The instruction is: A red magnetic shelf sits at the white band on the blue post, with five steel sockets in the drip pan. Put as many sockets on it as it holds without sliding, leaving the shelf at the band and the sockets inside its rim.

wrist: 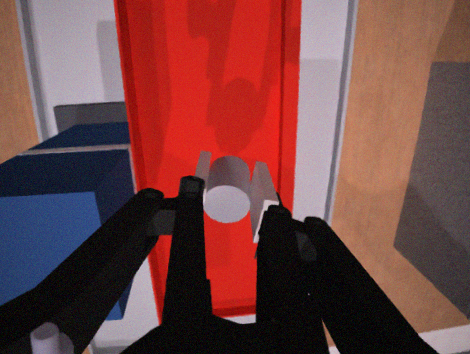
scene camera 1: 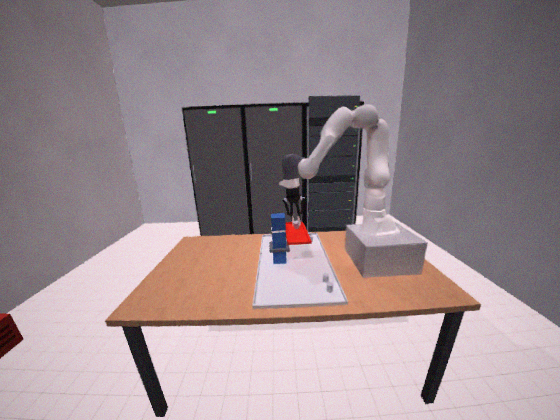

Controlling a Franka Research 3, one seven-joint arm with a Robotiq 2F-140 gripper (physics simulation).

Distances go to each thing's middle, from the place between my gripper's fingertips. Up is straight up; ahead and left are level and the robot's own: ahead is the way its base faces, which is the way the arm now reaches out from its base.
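There is the red shelf (wrist: pixel 228 84), and counting from my hand I find it 20 mm to the left of it, 10 mm ahead of it and 30 mm below it.
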